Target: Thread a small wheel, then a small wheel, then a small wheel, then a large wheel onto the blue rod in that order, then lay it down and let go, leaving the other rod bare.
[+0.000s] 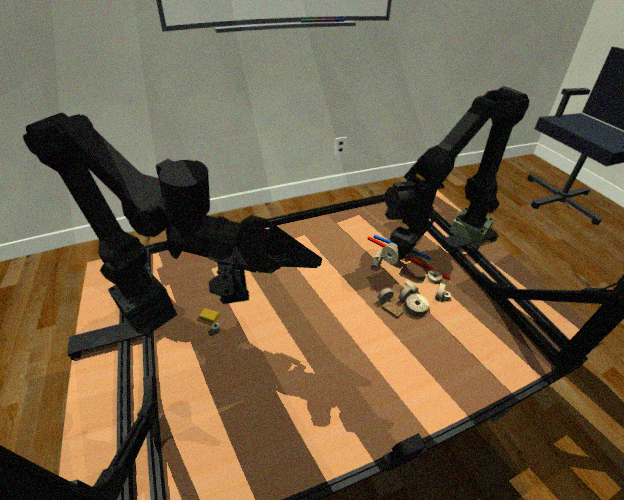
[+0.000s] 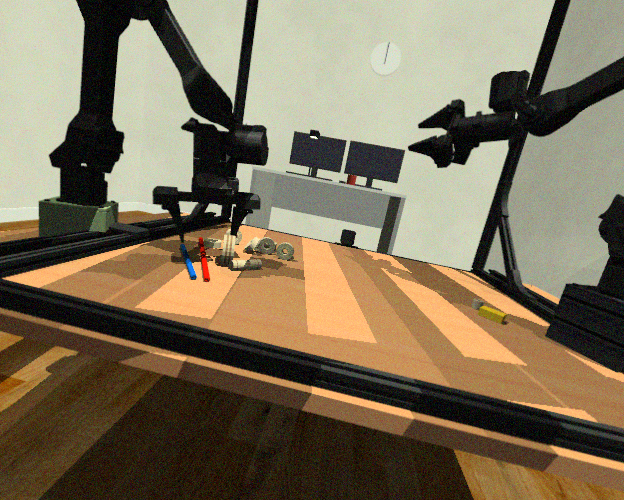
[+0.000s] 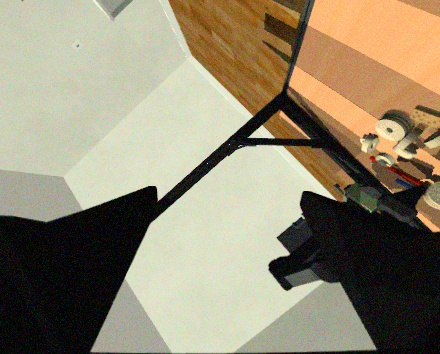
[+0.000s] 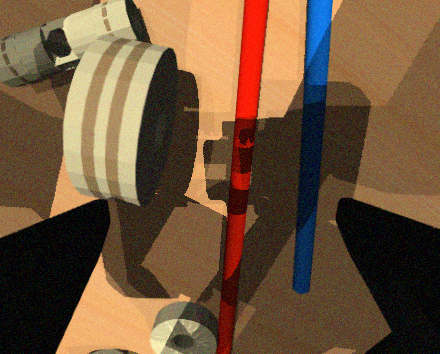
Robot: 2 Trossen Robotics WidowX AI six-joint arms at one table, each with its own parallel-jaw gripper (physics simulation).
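Pixels of known places: left gripper, between the fingertips: (image 1: 319, 263) (image 2: 413, 136) (image 3: 230, 195); right gripper, between the fingertips: (image 1: 407, 250) (image 2: 208, 242) (image 3: 419, 194) (image 4: 224, 210); left arm's base, origin of its link: (image 1: 136, 288) (image 2: 619, 296); right arm's base, origin of its link: (image 1: 474, 220) (image 2: 82, 201) (image 3: 355, 205).
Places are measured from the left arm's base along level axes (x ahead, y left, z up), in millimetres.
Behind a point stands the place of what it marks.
The blue rod (image 1: 424, 255) @[z -91, x 651, y -399 mm] (image 2: 188, 263) @[z -91, x 639, y -290 mm] (image 4: 317, 150) @[z -90, x 645, y -339 mm] lies bare on the table beside the red rod (image 1: 442, 273) @[z -90, x 618, y -473 mm] (image 2: 204, 265) @[z -91, x 613, y -285 mm] (image 4: 245, 100) @[z -90, x 611, y -322 mm], also bare. A large wheel (image 1: 389, 253) @[z -72, x 567, y -327 mm] (image 2: 228, 248) @[z -61, x 574, y -306 mm] (image 4: 115, 125) @[z -43, x 575, y -327 mm] stands on edge on the other side of the red rod. A small wheel (image 1: 434, 276) @[z -96, x 598, y -460 mm] (image 4: 167, 337) @[z -87, x 584, y -458 mm] lies flat near the red rod. Another large wheel (image 1: 417, 304) @[z -92, x 474, y -473 mm] (image 3: 392, 127) @[z -79, x 457, y -470 mm] is with further wheels toward the front. My right gripper (image 2: 207, 238) @[z -67, x 608, y -361 mm] (image 4: 224, 210) @[z -67, x 608, y -361 mm] is open above the rods, pointing down, holding nothing. My left gripper (image 2: 414, 137) @[z 240, x 156, y -411 mm] (image 3: 230, 195) @[z 240, x 156, y -411 mm] is open, empty and high above the table.
Small cylindrical parts (image 2: 244, 264) @[z -87, x 542, y -296 mm] (image 4: 95, 25) @[z -81, x 554, y -300 mm] lie by the upright large wheel. A flat brown plate (image 1: 393, 309) @[z -91, x 419, y -436 mm] lies by the wheel cluster. A yellow block (image 1: 209, 315) @[z -84, x 100, y -122 mm] (image 2: 492, 314) @[z -88, x 113, y -109 mm] and a small grey piece (image 1: 215, 327) @[z -82, x 88, y -163 mm] (image 2: 477, 303) @[z -87, x 99, y -153 mm] lie near the left arm's base.
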